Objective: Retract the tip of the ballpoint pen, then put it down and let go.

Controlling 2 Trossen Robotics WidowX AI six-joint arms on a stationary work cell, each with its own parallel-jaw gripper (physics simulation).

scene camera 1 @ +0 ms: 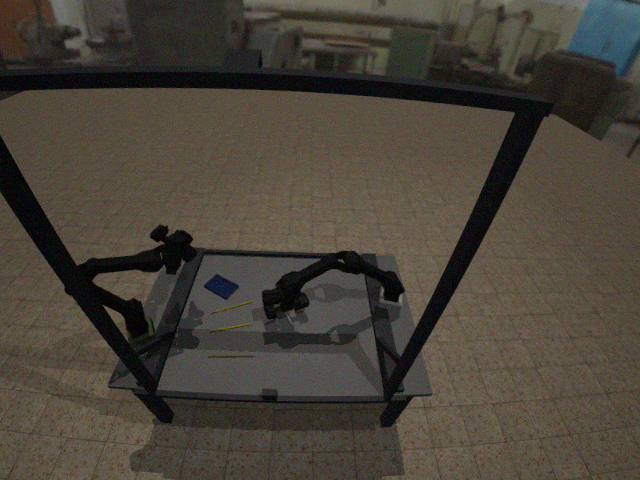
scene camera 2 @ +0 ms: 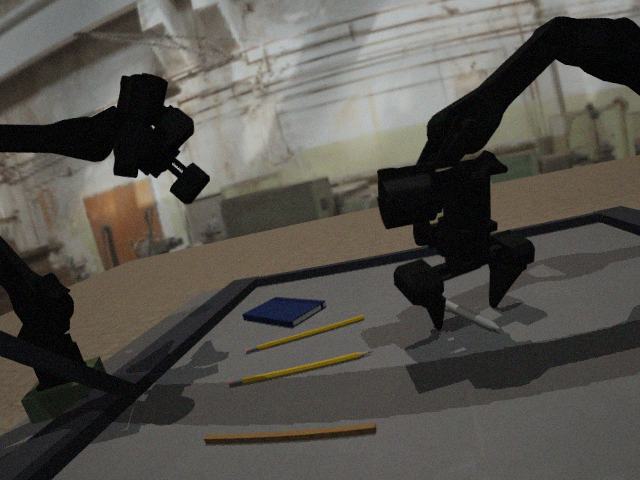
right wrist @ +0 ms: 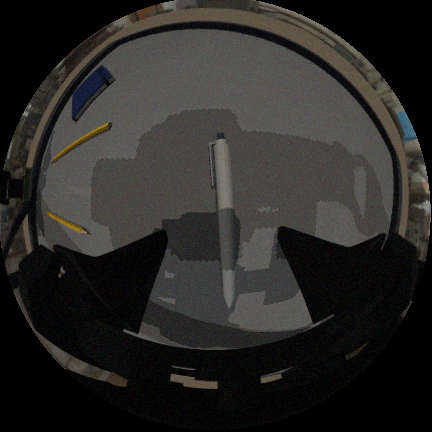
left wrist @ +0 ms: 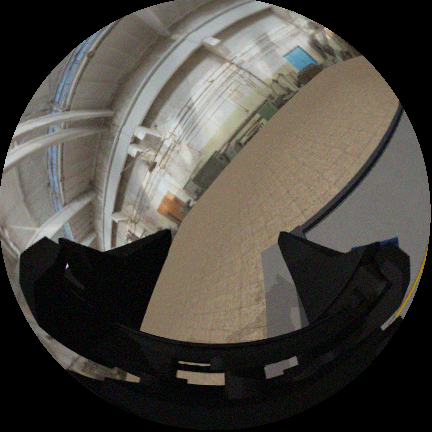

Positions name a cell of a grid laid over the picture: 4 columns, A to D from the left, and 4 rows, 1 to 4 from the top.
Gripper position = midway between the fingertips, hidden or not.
My left gripper (scene camera 2: B2) is open and holds nothing. An orange stick (scene camera 2: C4) rests on the table. Also in view: my right gripper (scene camera 2: C3) and a ballpoint pen (right wrist: C2).
My left gripper is seen too in the left wrist view (left wrist: C3). My right gripper shows as well in the right wrist view (right wrist: C3). The left wrist view misses the ballpoint pen: it is out of frame. The left wrist view misses the orange stick: it is out of frame.
